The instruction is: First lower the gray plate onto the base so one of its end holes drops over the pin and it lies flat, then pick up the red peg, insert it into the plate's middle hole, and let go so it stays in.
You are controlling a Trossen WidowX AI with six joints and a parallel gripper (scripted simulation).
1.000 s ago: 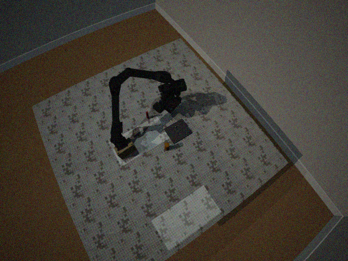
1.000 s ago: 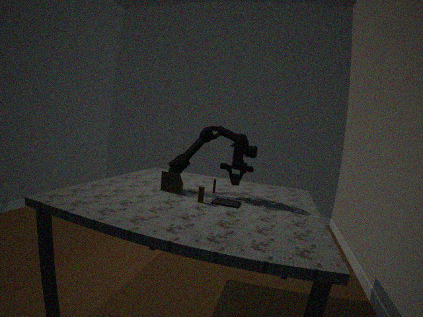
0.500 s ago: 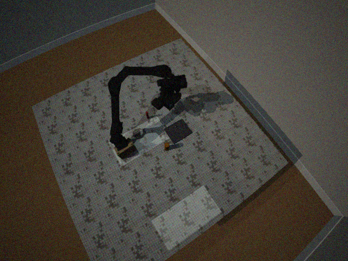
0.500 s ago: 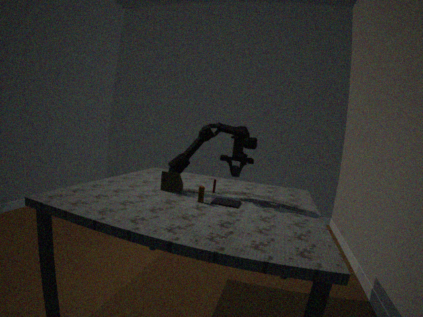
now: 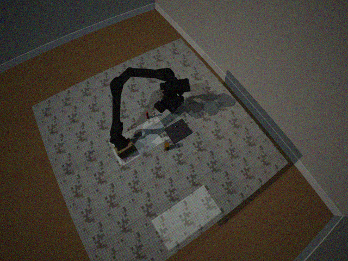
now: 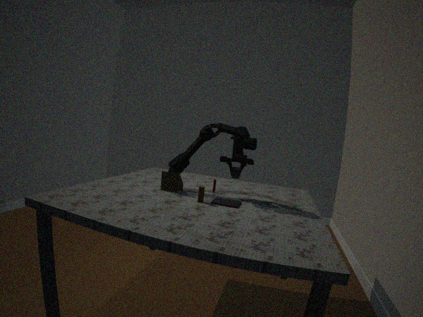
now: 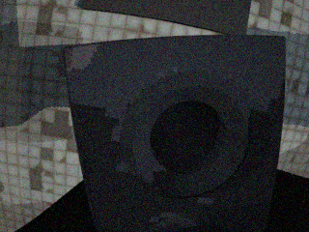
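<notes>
Now: the dark base 12 cm below my gripper tip and 11 cm to the right of it. From my gripper tip the other things lie so: gray plate: 3 cm above; then red peg: 13 cm behind, 9 cm below, 5 cm to the left; then short orange cylinder: 20 cm to the right, 11 cm behind, 9 cm below.
</notes>
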